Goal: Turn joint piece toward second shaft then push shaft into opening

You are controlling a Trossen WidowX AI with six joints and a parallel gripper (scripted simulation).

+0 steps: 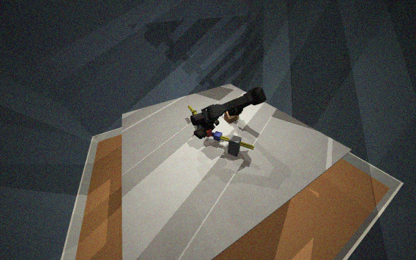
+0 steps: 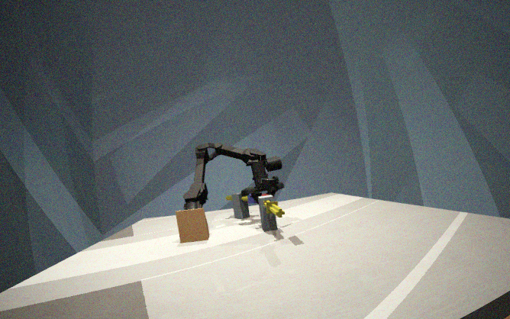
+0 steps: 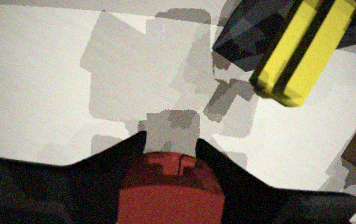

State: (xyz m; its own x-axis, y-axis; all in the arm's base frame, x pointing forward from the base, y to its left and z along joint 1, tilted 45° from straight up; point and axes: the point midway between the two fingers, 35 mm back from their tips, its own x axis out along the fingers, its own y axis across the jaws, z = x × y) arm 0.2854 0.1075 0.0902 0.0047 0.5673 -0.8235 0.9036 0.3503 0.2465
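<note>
Now: the red joint piece 4 cm above my gripper tip, 2 cm to the left of it and 1 cm behind it.
</note>
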